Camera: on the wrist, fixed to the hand. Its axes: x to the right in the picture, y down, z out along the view.
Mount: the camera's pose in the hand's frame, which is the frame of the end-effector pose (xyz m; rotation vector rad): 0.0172 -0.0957 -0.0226 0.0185 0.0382 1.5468
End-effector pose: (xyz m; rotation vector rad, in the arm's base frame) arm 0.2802 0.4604 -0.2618 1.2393 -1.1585 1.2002
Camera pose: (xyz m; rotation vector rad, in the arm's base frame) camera 0.3760 0.4855 -0.2489 0.0860 -2.1415 2.2448
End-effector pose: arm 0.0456 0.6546 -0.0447 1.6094 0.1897 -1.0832
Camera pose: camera 0.0075 0.7007 -0.1246 1.2346 -0.9162 0.1647
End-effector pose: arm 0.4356 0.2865 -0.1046 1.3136 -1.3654 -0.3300
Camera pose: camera 0.5061 0.2514 -0.1660 0.0029 -1.9216 0.7540
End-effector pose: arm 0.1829 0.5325 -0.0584 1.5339 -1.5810 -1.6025
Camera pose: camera 0.2343 0.5338 -0.1440 0.0215 -1.8708 -0.5967
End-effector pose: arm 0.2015 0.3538 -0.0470 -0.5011 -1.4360 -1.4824
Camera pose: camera 0.1211 0.3105 -0.0874 -1.1755 -0.5932 -0.2034
